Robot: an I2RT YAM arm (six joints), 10 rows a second.
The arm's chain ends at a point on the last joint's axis. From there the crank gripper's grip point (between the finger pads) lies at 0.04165 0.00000 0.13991 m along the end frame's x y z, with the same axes.
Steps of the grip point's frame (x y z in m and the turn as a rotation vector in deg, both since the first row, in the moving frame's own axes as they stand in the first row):
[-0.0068, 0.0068, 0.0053, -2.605, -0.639, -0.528]
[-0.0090, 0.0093, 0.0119, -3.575, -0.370, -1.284]
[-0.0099, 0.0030, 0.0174, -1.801, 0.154, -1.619]
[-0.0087, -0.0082, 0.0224, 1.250, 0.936, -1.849]
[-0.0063, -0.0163, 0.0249, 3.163, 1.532, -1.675]
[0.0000, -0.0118, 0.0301, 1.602, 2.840, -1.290]
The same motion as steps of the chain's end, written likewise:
[-0.0053, 0.0008, 0.0050, -2.605, -0.639, -0.528]
[-0.0082, 0.0015, 0.0119, -3.575, -0.370, -1.284]
[-0.0103, -0.0002, 0.0176, -1.801, 0.154, -1.619]
[-0.0109, -0.0038, 0.0231, 1.250, 0.936, -1.849]
[-0.0099, -0.0073, 0.0263, 3.163, 1.532, -1.675]
[-0.0068, -0.0069, 0.0324, 1.602, 2.840, -1.290]

